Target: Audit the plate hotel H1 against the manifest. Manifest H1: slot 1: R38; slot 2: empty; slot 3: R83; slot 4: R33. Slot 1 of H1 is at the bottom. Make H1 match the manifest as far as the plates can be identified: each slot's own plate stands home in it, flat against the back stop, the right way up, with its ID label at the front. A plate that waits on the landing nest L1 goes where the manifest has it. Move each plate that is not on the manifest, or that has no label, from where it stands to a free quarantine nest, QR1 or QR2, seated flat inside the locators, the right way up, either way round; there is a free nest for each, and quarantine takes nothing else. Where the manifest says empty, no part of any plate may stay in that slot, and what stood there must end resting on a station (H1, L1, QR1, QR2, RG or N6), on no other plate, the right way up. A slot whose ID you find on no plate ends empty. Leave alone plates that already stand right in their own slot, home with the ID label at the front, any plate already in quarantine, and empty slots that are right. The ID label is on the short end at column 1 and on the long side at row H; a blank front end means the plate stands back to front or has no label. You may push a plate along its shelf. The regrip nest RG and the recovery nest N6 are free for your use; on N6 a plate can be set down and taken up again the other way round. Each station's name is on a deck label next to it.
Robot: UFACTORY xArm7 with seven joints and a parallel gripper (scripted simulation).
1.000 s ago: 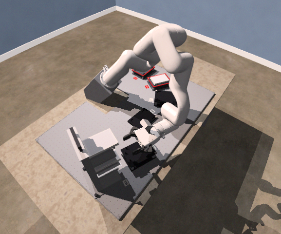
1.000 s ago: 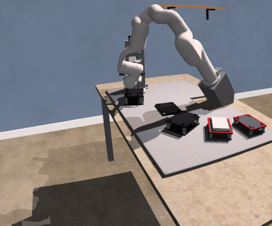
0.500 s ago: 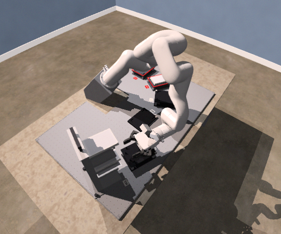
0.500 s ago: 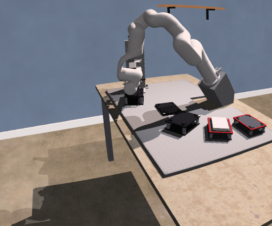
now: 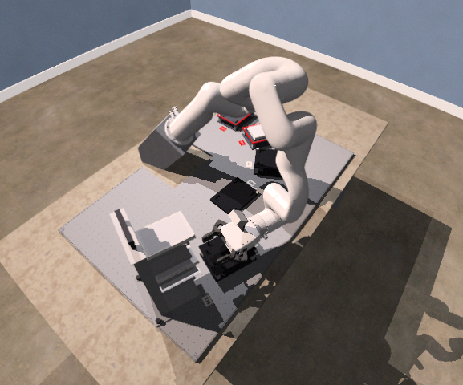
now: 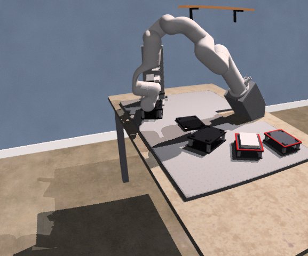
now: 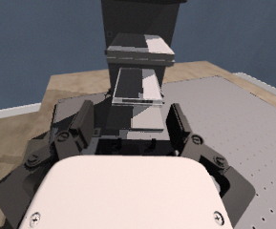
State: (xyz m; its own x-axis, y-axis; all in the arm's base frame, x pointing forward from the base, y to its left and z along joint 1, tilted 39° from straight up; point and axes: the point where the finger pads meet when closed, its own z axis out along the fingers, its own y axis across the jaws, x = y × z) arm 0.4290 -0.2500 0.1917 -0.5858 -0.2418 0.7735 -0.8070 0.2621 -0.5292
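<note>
The pale plate is 120 mm to the right of my hand, 30 mm below it and 20 mm behind it. Round my hand: plate hotel H1: 200 mm to the right, 60 mm above, 30 mm behind; then H1 deck label: 130 mm below, 80 mm to the right, 80 mm ahead; then RG deck label: 170 mm to the left, 130 mm below, 10 mm ahead.
</note>
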